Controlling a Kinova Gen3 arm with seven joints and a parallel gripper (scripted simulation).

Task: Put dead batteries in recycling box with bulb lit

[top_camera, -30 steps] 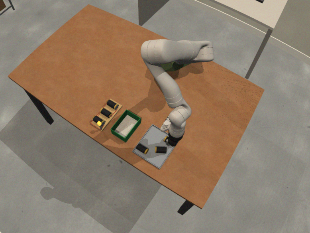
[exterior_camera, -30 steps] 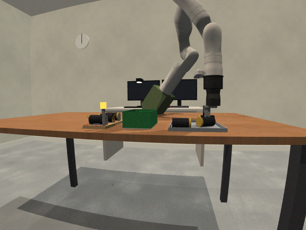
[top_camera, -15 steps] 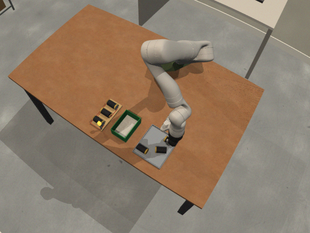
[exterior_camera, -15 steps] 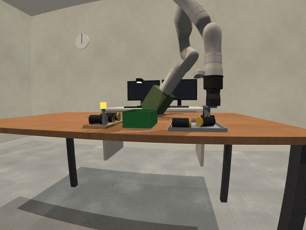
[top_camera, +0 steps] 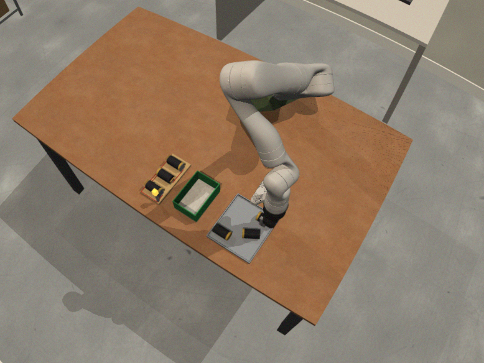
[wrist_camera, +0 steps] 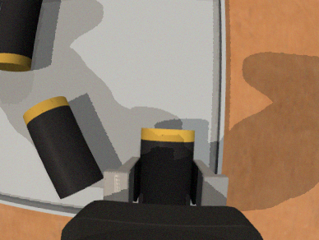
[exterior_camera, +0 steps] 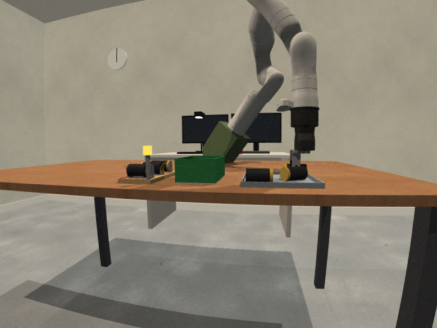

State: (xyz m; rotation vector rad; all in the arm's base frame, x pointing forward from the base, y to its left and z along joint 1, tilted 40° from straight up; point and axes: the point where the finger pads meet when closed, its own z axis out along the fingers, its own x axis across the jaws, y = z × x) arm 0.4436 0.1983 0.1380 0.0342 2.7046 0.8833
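Now: the green recycling box 25 cm to the right of my hand, 8 cm ahead of it and 1 cm below it. From my hand the other things lie so: grey tray (7 cm ahead, 5 cm to the right, 2 cm below).
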